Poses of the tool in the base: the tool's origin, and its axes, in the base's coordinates. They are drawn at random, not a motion.
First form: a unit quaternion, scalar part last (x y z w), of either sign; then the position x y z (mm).
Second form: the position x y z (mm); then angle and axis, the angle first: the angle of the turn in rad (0 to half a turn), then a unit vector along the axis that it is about. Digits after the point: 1 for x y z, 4 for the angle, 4 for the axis.
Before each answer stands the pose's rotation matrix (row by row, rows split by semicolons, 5 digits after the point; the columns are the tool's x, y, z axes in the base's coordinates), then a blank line. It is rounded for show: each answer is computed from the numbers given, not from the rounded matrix.
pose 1, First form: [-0.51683 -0.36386 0.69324 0.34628 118.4 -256.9 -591.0]
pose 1, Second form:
-0.22595 -0.10400 -0.96857; 0.85622 -0.49539 -0.14655; -0.46458 -0.86242 0.20098

[118.4 -256.9 -591.0 2.4344 -0.5509 -0.3879 0.7390]
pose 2, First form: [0.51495 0.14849 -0.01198 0.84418 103.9 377.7 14.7]
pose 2, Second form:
0.95561 0.17316 0.23836; 0.13270 0.46937 -0.87297; -0.26304 0.86586 0.42556

[103.9 377.7 14.7 1.1315 0.9606 0.2770 -0.0223]
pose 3, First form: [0.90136 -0.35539 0.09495 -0.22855 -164.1 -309.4 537.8]
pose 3, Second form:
0.72937 -0.59727 0.33362; -0.68407 -0.64293 0.34452; 0.00872 -0.47950 -0.87750

[-164.1 -309.4 537.8 2.6804 -0.9259 0.3651 -0.0975]
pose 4, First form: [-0.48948 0.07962 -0.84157 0.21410 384.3 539.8 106.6]
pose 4, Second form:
-0.42915 0.28241 0.85795; -0.43830 -0.89564 0.07558; 0.78976 -0.34360 0.50814

[384.3 539.8 106.6 2.7101 -0.5011 0.0815 -0.8615]
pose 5, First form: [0.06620 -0.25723 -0.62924 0.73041 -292.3 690.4 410.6]
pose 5, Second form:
0.07577 0.88516 -0.45908; -0.95327 0.19934 0.22701; 0.29246 0.42043 0.85890

[-292.3 690.4 410.6 1.5037 0.0969 -0.3766 -0.9213]
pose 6, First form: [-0.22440 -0.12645 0.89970 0.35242 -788.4 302.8 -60.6]
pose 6, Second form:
-0.65089 -0.57739 -0.49291; 0.69089 -0.71962 -0.06937; -0.31466 -0.38570 0.86731

[-788.4 302.8 -60.6 2.4213 -0.2398 -0.1351 0.9614]
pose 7, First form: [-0.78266 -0.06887 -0.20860 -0.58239 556.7 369.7 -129.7]
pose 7, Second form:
0.90349 -0.13517 0.40675; 0.35078 -0.31215 -0.88290; 0.24631 0.94037 -0.23461

[556.7 369.7 -129.7 1.8983 0.9628 0.0847 0.2566]
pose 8, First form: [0.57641 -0.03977 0.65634 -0.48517 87.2 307.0 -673.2]
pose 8, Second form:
0.13527 0.59102 0.79523; -0.68272 -0.52606 0.50711; 0.71805 -0.61152 0.33234

[87.2 307.0 -673.2 2.1285 -0.6592 0.0455 -0.7506]
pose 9, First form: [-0.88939 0.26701 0.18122 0.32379 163.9 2.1 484.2]
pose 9, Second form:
0.79173 -0.59231 -0.14944; -0.35760 -0.64773 0.67273; -0.49527 -0.47918 -0.72464

[163.9 2.1 484.2 2.4821 -0.9400 0.2822 0.1915]
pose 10, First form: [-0.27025 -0.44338 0.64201 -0.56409 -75.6 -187.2 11.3]
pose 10, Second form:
-0.21753 0.96395 0.15321; -0.48466 0.02957 -0.87420; -0.84722 -0.26442 0.46076

[-75.6 -187.2 11.3 1.9429 0.3273 0.5370 -0.7775]
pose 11, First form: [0.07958 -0.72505 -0.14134 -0.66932 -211.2 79.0 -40.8]
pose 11, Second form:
-0.09135 -0.30460 0.94809; 0.07380 0.94738 0.31149; -0.99308 0.09843 -0.06406

[-211.2 79.0 -40.8 1.6750 -0.1071 0.9759 0.1902]
